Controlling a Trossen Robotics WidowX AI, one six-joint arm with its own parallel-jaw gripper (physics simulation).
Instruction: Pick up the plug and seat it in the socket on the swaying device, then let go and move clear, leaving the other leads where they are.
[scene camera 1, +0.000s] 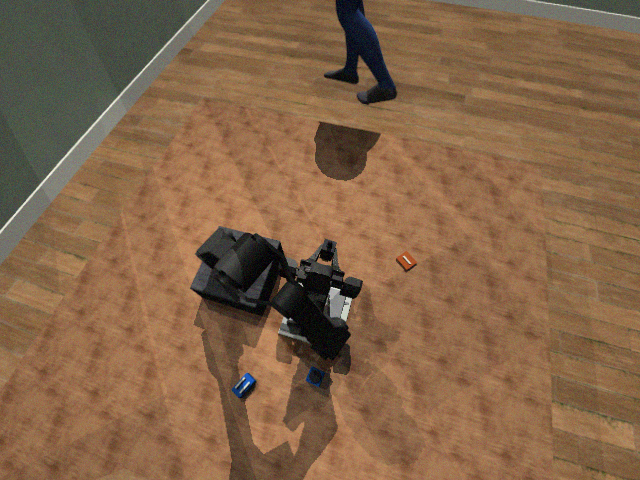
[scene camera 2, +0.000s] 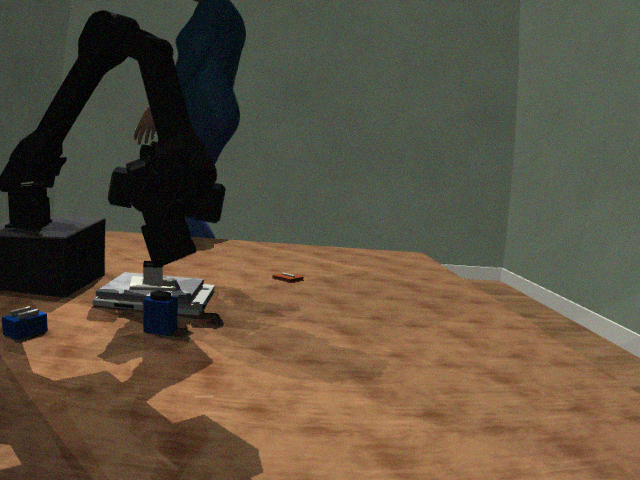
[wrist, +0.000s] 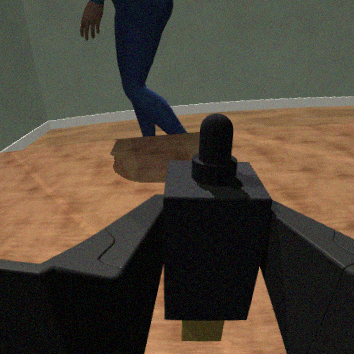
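Observation:
My gripper (scene camera 1: 327, 250) (wrist: 209, 207) is shut on the black plug (scene camera 1: 328, 244) (wrist: 212, 260), a block with a rounded black stub on top and a gold-coloured tip below. In the wrist view the plug is upright between the fingers, with floor or table surface visible beneath its tip. In scene camera 1 it shows past the far edge of the device (scene camera 1: 338, 302) (scene camera 2: 199, 306), a layered white and grey plate. A pale upright block (scene camera 2: 153, 274), seemingly the socket, stands on the device in scene camera 2. The arm hides it in scene camera 1. No separate leads can be made out.
A blue block with two pale strips (scene camera 1: 243, 385) (scene camera 2: 24, 324), a blue block with a round black top (scene camera 1: 315, 377) (scene camera 2: 160, 316) and a flat orange piece (scene camera 1: 405, 261) (scene camera 2: 287, 277) lie around the device. The dark base box (scene camera 2: 56, 263) is left. A person (scene camera 1: 368, 49) (scene camera 2: 211, 77) (wrist: 140, 55) stands beyond.

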